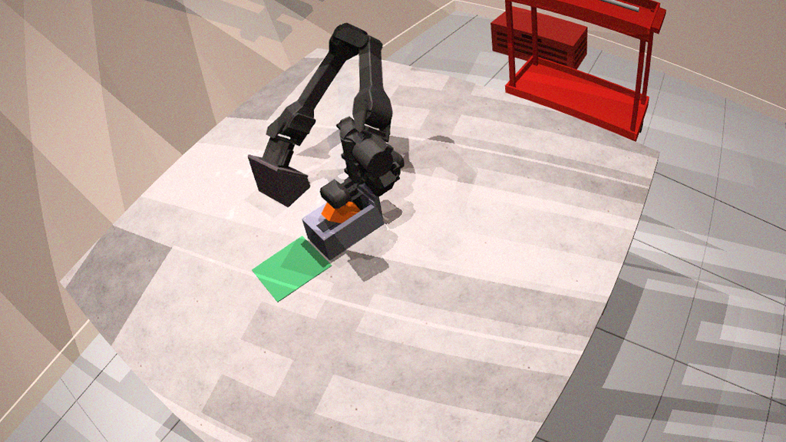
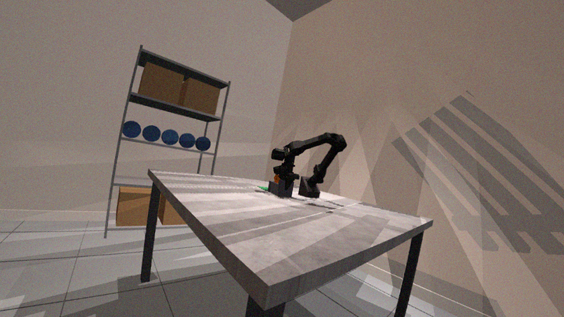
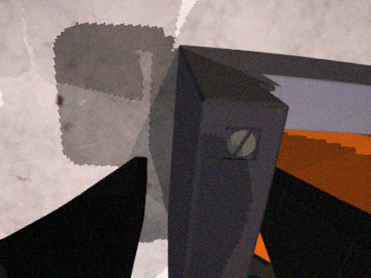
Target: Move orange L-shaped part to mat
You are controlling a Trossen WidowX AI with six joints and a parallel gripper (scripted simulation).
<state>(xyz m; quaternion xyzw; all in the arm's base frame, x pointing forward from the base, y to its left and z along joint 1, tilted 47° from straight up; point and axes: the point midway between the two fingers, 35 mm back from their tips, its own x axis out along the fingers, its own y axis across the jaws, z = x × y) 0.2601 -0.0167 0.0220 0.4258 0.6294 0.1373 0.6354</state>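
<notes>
Right now my gripper tip is 2 cm past the orange L-shaped part, 5 cm to the left of it and 1 cm below it. Also, from my gripper tip: green mat 9 cm behind, 20 cm to the right, 5 cm below.
</notes>
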